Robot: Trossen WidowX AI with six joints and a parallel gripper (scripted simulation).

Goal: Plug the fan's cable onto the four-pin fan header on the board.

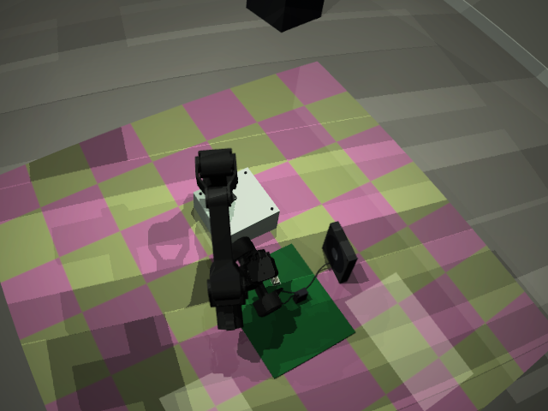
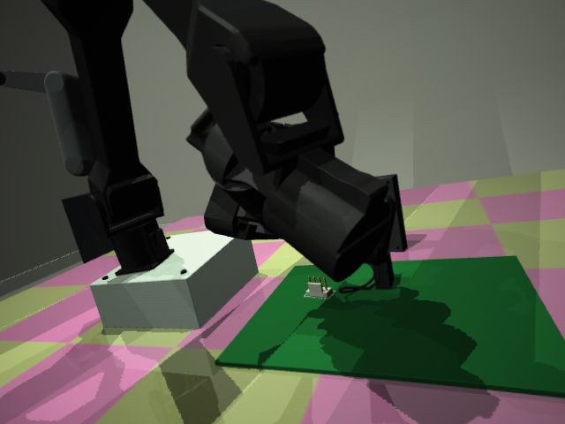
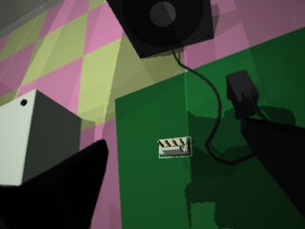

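The dark fan plug lies 70 mm ahead of my gripper tip, 40 mm to the left of it and 60 mm below it. From my gripper tip the other things lie so: green board: 60 mm ahead, 10 mm to the right, 100 mm below; then black square fan: 50 mm ahead, 170 mm to the left, 20 mm below.
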